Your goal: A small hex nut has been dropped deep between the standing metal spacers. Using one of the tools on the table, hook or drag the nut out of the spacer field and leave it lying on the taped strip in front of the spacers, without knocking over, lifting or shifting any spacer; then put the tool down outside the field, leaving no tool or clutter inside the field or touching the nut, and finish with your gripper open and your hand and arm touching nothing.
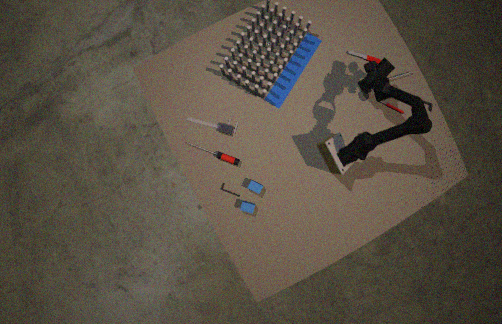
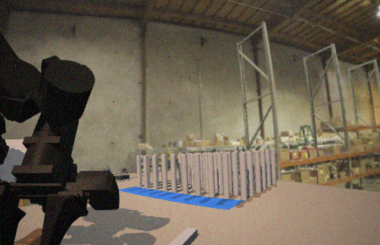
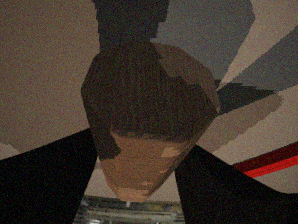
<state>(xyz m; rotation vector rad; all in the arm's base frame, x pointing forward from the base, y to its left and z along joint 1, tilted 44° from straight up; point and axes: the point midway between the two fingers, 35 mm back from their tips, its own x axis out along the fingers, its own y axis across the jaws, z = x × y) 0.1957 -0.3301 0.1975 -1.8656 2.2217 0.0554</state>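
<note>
The wooden-handled tool is 2 cm behind my gripper tip and 10 cm to the right of it. From my gripper tip the other things lie so: blue taped strip (26 cm ahead, 33 cm to the left, 1 cm below).
</note>
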